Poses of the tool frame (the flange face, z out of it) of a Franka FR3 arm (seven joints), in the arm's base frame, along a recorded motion.
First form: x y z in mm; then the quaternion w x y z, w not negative.
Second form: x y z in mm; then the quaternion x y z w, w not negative. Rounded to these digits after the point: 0 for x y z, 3 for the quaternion.
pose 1, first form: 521, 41, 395, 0.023, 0.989, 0.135, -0.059
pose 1, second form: 521, 41, 395, 0.989, 0.135, -0.059, 0.023
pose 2, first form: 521, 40, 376, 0.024, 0.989, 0.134, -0.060
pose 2, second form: 521, 40, 376, 0.989, 0.134, -0.060, 0.024
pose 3, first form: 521, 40, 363, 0.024, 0.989, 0.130, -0.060
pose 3, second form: 521, 40, 363, 0.989, 0.130, -0.060, 0.024
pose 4, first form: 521, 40, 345, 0.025, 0.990, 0.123, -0.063
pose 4, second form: 521, 40, 345, 0.990, 0.123, -0.063, 0.025
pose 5, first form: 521, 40, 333, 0.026, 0.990, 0.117, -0.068
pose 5, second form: 521, 40, 333, 0.990, 0.117, -0.068, 0.026
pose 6, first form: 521, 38, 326, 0.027, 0.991, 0.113, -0.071
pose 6, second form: 521, 38, 326, 0.991, 0.113, -0.071, 0.027
